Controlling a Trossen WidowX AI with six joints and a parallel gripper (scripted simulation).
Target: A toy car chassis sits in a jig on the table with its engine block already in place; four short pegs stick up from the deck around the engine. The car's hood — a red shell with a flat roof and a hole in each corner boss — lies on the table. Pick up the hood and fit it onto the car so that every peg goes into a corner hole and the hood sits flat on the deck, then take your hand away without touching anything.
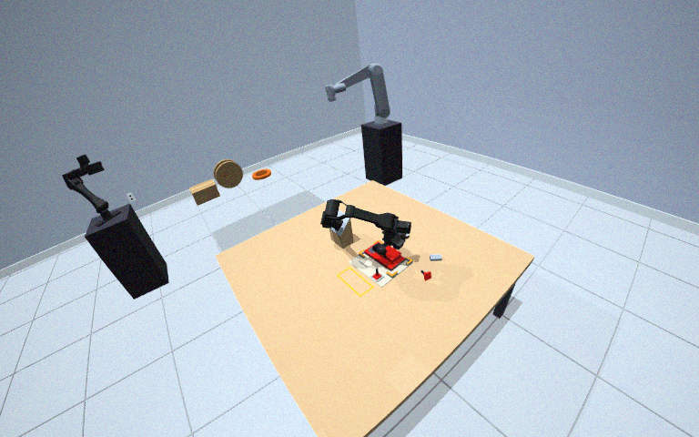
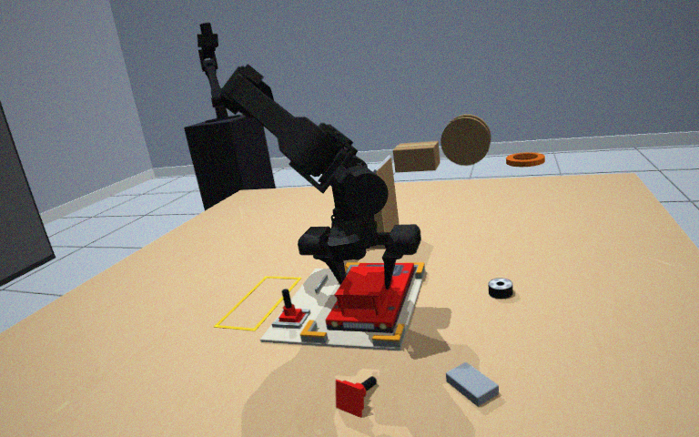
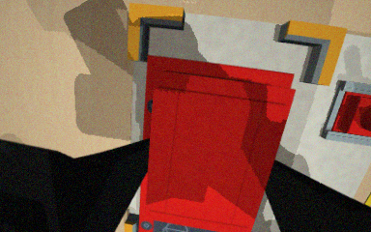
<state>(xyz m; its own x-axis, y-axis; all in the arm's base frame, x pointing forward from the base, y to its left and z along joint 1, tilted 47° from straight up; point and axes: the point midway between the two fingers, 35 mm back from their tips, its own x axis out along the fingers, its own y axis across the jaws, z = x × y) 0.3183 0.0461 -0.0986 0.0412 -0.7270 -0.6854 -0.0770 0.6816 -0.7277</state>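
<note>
My gripper tip is now 10 mm below the red hood. The rest, counted from my gripper tip: grey engine block 20 mm below; wheel 200 mm to the left, 90 mm behind, 40 mm below.
</note>
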